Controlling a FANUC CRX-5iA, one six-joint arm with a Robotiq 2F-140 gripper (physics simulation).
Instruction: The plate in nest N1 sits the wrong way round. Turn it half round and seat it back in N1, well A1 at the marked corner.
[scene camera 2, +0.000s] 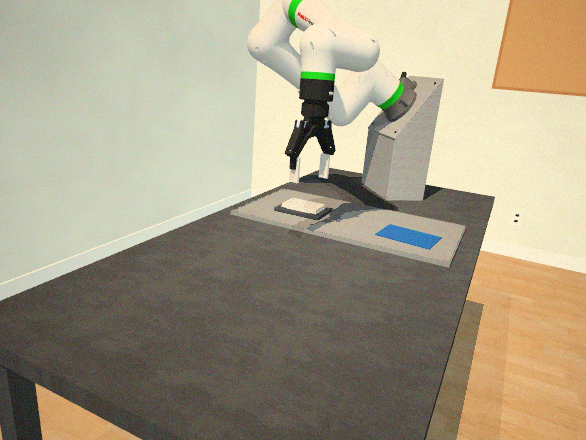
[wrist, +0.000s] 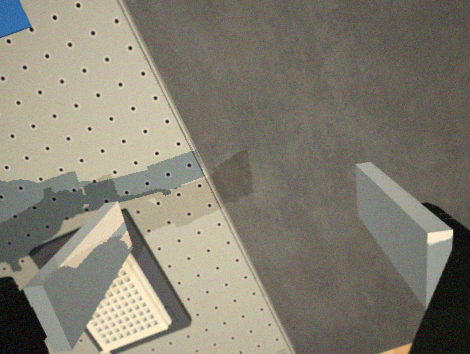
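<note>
The cream plate (scene camera 2: 301, 205) (wrist: 130, 310) lies flat in a dark nest (scene camera 2: 300, 214) (wrist: 160, 285) on the light perforated board. Its rows of wells show in the wrist view, where the left finger covers part of plate and nest. Well A1 and the corner mark cannot be made out. My gripper (scene camera 2: 309, 171) (wrist: 237, 208) is open with its fingers wide apart and nothing between them. It hangs above the level of the plate, pointing down. In the wrist view the plate lies at the lower left, off the middle between the fingers.
A flat blue rectangle (scene camera 2: 408, 236) (wrist: 11, 17) lies on the perforated board (scene camera 2: 350, 231) (wrist: 107, 135), away from the nest. The board rests on a dark table (scene camera 2: 250, 310) (wrist: 300, 100). The arm's grey pedestal (scene camera 2: 412, 150) stands behind the board.
</note>
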